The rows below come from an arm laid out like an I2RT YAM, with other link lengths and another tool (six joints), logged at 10 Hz.
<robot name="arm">
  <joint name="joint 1" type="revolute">
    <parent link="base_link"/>
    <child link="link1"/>
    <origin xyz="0 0 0.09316"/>
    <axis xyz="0 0 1"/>
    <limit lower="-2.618" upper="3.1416"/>
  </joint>
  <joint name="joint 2" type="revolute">
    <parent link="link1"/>
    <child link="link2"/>
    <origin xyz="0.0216 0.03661 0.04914"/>
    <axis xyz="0 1 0"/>
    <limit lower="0" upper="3.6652"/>
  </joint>
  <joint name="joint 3" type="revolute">
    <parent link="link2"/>
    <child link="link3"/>
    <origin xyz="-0.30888 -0.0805 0"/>
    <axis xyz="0 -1 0"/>
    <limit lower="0" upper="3.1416"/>
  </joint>
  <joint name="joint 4" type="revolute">
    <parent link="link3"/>
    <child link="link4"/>
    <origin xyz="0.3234 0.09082 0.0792"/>
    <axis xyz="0 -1 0"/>
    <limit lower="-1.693" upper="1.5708"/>
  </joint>
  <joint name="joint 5" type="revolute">
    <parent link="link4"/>
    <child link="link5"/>
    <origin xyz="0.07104 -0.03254 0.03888"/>
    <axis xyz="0 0 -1"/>
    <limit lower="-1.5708" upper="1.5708"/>
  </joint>
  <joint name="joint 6" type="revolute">
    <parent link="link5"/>
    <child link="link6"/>
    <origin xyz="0.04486 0 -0.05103"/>
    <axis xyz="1 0 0"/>
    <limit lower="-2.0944" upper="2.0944"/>
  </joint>
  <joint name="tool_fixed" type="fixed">
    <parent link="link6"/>
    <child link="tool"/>
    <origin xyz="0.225 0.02 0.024" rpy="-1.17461 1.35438 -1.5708"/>
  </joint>
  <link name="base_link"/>
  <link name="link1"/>
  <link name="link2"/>
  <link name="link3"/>
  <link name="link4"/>
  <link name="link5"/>
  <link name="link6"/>
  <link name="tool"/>
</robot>
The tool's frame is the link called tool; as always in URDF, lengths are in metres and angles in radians.
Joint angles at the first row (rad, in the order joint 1, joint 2, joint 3, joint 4, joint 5, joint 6):
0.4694, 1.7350, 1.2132, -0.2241, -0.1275, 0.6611
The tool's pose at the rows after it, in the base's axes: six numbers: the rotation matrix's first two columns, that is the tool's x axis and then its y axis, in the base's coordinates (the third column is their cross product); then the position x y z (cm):
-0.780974 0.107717 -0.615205 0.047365 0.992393 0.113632 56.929 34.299 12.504
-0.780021 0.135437 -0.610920 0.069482 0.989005 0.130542 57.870 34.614 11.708
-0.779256 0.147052 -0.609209 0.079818 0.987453 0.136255 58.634 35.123 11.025
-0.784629 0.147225 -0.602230 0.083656 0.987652 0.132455 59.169 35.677 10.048
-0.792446 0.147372 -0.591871 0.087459 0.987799 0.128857 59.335 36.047 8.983
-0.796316 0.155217 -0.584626 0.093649 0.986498 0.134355 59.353 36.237 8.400
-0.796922 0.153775 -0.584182 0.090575 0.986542 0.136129 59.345 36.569 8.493
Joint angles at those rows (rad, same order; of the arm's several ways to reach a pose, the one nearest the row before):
0.4709, 1.7777, 1.2237, -0.1949, -0.1216, 0.6873
0.4725, 1.8122, 1.2339, -0.1619, -0.1156, 0.7157
0.4777, 1.8463, 1.2526, -0.1432, -0.1080, 0.7304
0.4835, 1.8831, 1.2767, -0.1396, -0.1029, 0.7374
0.4883, 1.9101, 1.2885, -0.1369, -0.1007, 0.7452
0.4909, 1.9216, 1.2875, -0.1271, -0.1015, 0.7573
0.4951, 1.9252, 1.2945, -0.1298, -0.1019, 0.7593

